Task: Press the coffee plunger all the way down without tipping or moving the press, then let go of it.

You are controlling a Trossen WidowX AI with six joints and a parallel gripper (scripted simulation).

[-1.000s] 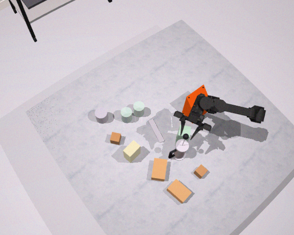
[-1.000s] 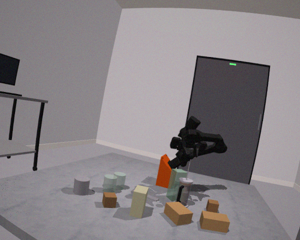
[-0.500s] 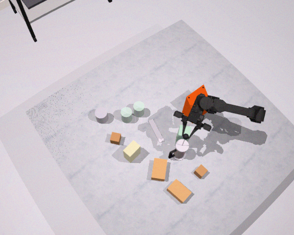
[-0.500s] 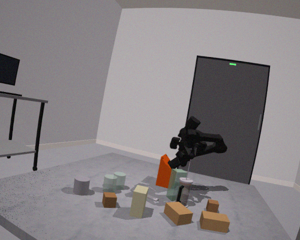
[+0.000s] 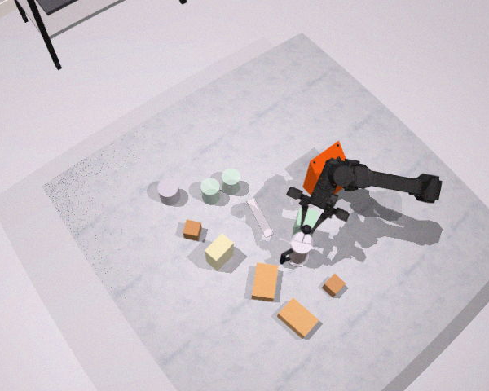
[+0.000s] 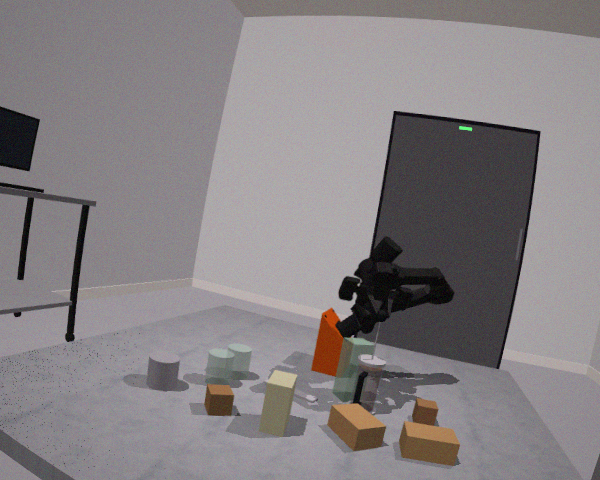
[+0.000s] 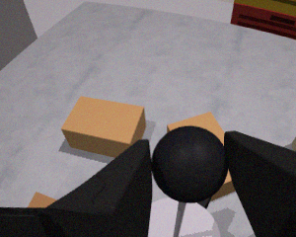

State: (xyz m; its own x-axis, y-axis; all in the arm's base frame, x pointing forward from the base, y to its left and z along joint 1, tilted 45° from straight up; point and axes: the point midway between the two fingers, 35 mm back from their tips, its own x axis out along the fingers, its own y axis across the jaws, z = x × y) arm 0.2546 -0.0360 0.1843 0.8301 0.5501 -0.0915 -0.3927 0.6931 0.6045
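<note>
Now: the coffee press 13 cm below my gripper tip and 1 cm to the right of it. Round my gripper tip: pale green box: 17 cm below, 7 cm behind, 5 cm to the right; then cream box: 19 cm below, 19 cm ahead, 17 cm to the right; then grey flat bar: 25 cm below, 19 cm to the right, 1 cm behind.
</note>
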